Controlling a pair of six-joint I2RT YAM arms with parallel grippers.
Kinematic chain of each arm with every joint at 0, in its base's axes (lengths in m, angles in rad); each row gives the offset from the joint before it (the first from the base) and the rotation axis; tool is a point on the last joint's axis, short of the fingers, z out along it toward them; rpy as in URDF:
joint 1: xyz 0 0 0.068 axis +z
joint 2: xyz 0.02 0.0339 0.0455 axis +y
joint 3: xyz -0.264 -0.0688 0 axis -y
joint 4: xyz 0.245 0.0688 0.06 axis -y
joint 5: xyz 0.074 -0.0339 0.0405 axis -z
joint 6: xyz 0.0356 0 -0.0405 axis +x
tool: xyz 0 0 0 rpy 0 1.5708 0
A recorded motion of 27 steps. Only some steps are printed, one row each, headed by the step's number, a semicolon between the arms.
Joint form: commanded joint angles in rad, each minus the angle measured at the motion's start. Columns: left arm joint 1, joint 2, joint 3, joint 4, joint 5, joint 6; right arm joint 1, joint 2, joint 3, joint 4, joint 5, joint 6.
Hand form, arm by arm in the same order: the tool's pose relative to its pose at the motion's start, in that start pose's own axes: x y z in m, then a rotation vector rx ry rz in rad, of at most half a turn. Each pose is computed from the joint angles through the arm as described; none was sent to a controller.
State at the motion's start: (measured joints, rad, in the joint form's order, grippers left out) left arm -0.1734 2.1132 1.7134 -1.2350 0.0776 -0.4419; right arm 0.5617 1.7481 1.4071 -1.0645 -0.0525 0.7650
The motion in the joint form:
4: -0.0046 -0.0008 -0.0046 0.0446 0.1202 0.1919; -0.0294 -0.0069 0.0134 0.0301 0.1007 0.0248
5: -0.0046 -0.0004 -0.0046 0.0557 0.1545 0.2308; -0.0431 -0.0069 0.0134 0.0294 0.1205 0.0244
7: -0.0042 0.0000 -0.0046 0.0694 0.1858 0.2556; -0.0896 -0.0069 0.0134 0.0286 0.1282 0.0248
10: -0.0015 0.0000 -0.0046 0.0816 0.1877 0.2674; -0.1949 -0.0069 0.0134 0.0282 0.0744 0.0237
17: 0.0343 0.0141 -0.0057 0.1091 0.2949 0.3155; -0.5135 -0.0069 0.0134 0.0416 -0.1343 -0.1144
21: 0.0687 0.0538 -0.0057 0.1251 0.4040 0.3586; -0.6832 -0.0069 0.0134 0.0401 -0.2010 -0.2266
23: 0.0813 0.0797 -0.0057 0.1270 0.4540 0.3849; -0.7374 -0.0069 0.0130 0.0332 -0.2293 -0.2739
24: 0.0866 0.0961 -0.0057 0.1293 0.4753 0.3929; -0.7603 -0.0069 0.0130 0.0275 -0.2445 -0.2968
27: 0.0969 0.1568 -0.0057 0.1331 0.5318 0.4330; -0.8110 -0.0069 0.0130 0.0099 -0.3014 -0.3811
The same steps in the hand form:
4: -0.0011 -0.0072 0.0007 0.1266 0.0032 0.2018; -0.0127 -0.0062 -0.0064 0.0403 -0.1105 0.0535
5: -0.0017 -0.0089 0.0006 0.1626 0.0019 0.2428; -0.0162 -0.0102 -0.0068 0.0570 -0.1254 0.0671
7: -0.0027 -0.0103 0.0004 0.1967 -0.0028 0.2699; -0.0264 -0.0226 -0.0078 0.0698 -0.1359 0.1134
10: -0.0043 -0.0100 0.0003 0.2024 -0.0153 0.2811; -0.0459 -0.0501 -0.0103 0.0431 -0.1144 0.2144
17: -0.0131 -0.0016 0.0036 0.3113 -0.0085 0.2994; -0.0882 -0.1407 -0.0216 -0.1015 -0.0707 0.3785
21: -0.0228 0.0070 0.0164 0.4149 0.0257 0.3052; -0.0985 -0.1946 -0.0295 -0.1434 -0.0890 0.4272
23: -0.0267 0.0102 0.0253 0.4608 0.0505 0.3124; -0.0992 -0.2119 -0.0321 -0.1615 -0.0905 0.4319
24: -0.0288 0.0115 0.0312 0.4798 0.0649 0.3108; -0.0989 -0.2190 -0.0332 -0.1718 -0.0887 0.4314
27: -0.0342 0.0141 0.0539 0.5285 0.1161 0.3204; -0.0973 -0.2340 -0.0359 -0.2158 -0.0808 0.3964

